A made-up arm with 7 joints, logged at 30 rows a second.
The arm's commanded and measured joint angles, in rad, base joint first. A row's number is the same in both.
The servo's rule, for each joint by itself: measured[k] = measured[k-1] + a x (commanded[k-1-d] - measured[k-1]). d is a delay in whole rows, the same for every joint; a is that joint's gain. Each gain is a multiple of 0.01, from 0.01 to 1. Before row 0 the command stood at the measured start. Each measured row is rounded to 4 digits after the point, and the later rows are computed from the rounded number. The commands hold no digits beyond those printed.
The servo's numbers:
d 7
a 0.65 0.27 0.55 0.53 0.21 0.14 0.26
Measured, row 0:
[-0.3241 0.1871 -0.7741 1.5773 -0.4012 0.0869 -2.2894]
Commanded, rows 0 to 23:
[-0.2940 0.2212 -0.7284 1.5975 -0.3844 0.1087 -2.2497]
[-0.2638 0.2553 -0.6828 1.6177 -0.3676 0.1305 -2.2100]
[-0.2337 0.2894 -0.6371 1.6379 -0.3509 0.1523 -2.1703]
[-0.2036 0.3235 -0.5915 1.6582 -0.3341 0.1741 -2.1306]
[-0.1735 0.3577 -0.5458 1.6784 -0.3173 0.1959 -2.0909]
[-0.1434 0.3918 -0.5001 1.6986 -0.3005 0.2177 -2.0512]
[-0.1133 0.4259 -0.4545 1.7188 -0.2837 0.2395 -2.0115]
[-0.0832 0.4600 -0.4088 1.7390 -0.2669 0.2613 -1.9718]
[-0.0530 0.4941 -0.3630 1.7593 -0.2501 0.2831 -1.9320]
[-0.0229 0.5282 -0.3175 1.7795 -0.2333 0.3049 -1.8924]
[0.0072 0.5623 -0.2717 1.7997 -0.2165 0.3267 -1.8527]
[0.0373 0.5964 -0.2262 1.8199 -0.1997 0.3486 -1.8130]
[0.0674 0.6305 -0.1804 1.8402 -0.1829 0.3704 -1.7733]
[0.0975 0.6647 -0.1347 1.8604 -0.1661 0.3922 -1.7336]
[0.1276 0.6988 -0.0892 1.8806 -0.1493 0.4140 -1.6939]
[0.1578 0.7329 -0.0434 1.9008 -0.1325 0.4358 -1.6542]
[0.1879 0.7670 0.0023 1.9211 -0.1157 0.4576 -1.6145]
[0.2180 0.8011 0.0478 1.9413 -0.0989 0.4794 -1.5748]
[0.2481 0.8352 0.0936 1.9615 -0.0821 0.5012 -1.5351]
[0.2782 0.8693 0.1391 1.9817 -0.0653 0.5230 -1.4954]
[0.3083 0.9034 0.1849 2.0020 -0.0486 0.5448 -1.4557]
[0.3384 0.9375 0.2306 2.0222 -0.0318 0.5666 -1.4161]
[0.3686 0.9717 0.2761 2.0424 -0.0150 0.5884 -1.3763]
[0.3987 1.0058 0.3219 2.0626 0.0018 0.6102 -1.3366]
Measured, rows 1 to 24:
[-0.3241 0.1871 -0.7741 1.5773 -0.4012 0.0869 -2.2894]
[-0.3241 0.1871 -0.7741 1.5773 -0.4012 0.0869 -2.2894]
[-0.3241 0.1871 -0.7741 1.5773 -0.4012 0.0869 -2.2894]
[-0.3241 0.1871 -0.7741 1.5773 -0.4012 0.0869 -2.2894]
[-0.3241 0.1871 -0.7741 1.5773 -0.4012 0.0869 -2.2894]
[-0.3241 0.1871 -0.7741 1.5773 -0.4012 0.0869 -2.2894]
[-0.3241 0.1871 -0.7741 1.5773 -0.4012 0.0869 -2.2894]
[-0.3045 0.1963 -0.7490 1.5880 -0.3977 0.0900 -2.2791]
[-0.2780 0.2122 -0.7126 1.6037 -0.3914 0.0957 -2.2611]
[-0.2492 0.2330 -0.6711 1.6218 -0.3829 0.1036 -2.2375]
[-0.2196 0.2574 -0.6273 1.6411 -0.3727 0.1135 -2.2097]
[-0.1896 0.2845 -0.5825 1.6609 -0.3611 0.1250 -2.1788]
[-0.1596 0.3135 -0.5372 1.6809 -0.3484 0.1380 -2.1456]
[-0.1295 0.3438 -0.4917 1.7010 -0.3348 0.1522 -2.1107]
[-0.0994 0.3752 -0.4461 1.7211 -0.3205 0.1675 -2.0746]
[-0.0692 0.4073 -0.4004 1.7413 -0.3057 0.1837 -2.0375]
[-0.0391 0.4399 -0.3548 1.7615 -0.2905 0.2007 -1.9998]
[-0.0090 0.4729 -0.3091 1.7817 -0.2750 0.2183 -1.9616]
[0.0211 0.5062 -0.2635 1.8019 -0.2592 0.2365 -1.9230]
[0.0512 0.5398 -0.2178 1.8222 -0.2432 0.2552 -1.8841]
[0.0813 0.5735 -0.1721 1.8424 -0.2270 0.2744 -1.8450]
[0.1114 0.6073 -0.1265 1.8626 -0.2107 0.2939 -1.8057]
[0.1416 0.6412 -0.0808 1.8828 -0.1943 0.3138 -1.7663]
[0.1717 0.6752 -0.0351 1.9031 -0.1778 0.3339 -1.7268]

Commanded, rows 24 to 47:
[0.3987 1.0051 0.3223 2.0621 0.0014 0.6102 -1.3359]
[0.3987 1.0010 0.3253 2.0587 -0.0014 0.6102 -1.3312]
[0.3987 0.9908 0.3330 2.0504 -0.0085 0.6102 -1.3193]
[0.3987 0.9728 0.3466 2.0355 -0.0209 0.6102 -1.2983]
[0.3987 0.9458 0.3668 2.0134 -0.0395 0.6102 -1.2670]
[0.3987 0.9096 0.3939 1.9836 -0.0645 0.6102 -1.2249]
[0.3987 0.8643 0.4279 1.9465 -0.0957 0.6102 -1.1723]
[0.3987 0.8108 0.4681 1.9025 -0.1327 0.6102 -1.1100]
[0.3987 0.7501 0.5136 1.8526 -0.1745 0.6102 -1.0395]
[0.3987 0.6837 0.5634 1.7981 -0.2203 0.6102 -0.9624]
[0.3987 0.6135 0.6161 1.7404 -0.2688 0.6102 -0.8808]
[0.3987 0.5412 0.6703 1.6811 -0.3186 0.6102 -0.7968]
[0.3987 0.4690 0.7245 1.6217 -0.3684 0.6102 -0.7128]
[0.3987 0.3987 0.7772 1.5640 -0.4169 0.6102 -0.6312]
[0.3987 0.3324 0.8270 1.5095 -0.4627 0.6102 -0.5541]
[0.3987 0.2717 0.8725 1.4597 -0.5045 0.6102 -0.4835]
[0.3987 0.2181 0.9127 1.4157 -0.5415 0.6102 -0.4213]
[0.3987 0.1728 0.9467 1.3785 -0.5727 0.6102 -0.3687]
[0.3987 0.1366 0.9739 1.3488 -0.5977 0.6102 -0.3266]
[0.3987 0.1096 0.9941 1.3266 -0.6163 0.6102 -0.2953]
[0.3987 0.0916 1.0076 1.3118 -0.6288 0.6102 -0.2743]
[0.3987 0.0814 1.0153 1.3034 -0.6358 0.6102 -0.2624]
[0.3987 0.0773 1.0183 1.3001 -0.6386 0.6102 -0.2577]
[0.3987 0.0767 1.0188 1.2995 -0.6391 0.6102 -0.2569]
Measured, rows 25 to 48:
[0.2018 0.7092 0.0105 1.9233 -0.1612 0.3543 -1.6873]
[0.2319 0.7432 0.0562 1.9435 -0.1446 0.3749 -1.6477]
[0.2620 0.7772 0.1018 1.9637 -0.1279 0.3956 -1.6081]
[0.2921 0.8113 0.1475 1.9840 -0.1112 0.4165 -1.5685]
[0.3222 0.8454 0.1932 2.0042 -0.0945 0.4375 -1.5289]
[0.3524 0.8795 0.2388 2.0244 -0.0778 0.4586 -1.4892]
[0.3825 0.9136 0.2845 2.0446 -0.0611 0.4798 -1.4495]
[0.3930 0.9383 0.3053 2.0539 -0.0480 0.4981 -1.4200]
[0.3967 0.9552 0.3163 2.0564 -0.0382 0.5138 -1.3969]
[0.3980 0.9648 0.3255 2.0532 -0.0320 0.5273 -1.3767]
[0.3985 0.9670 0.3371 2.0438 -0.0297 0.5389 -1.3563]
[0.3986 0.9613 0.3534 2.0277 -0.0318 0.5489 -1.3331]
[0.3987 0.9473 0.3757 2.0043 -0.0387 0.5575 -1.3050]
[0.3987 0.9249 0.4044 1.9737 -0.0507 0.5649 -1.2705]
[0.3987 0.8941 0.4394 1.9360 -0.0679 0.5712 -1.2288]
[0.3987 0.8552 0.4802 1.8918 -0.0903 0.5767 -1.1796]
[0.3987 0.8089 0.5260 1.8421 -0.1176 0.5814 -1.1231]
[0.3987 0.7561 0.5756 1.7882 -0.1494 0.5854 -1.0601]
[0.3987 0.6981 0.6277 1.7314 -0.1849 0.5889 -0.9916]
[0.3987 0.6362 0.6809 1.6733 -0.2234 0.5919 -0.9191]
[0.3987 0.5721 0.7339 1.6154 -0.2640 0.5945 -0.8442]
[0.3987 0.5074 0.7851 1.5593 -0.3057 0.5967 -0.7688]
[0.3987 0.4438 0.8332 1.5065 -0.3474 0.5986 -0.6946]
[0.3987 0.3829 0.8769 1.4584 -0.3882 0.6002 -0.6235]

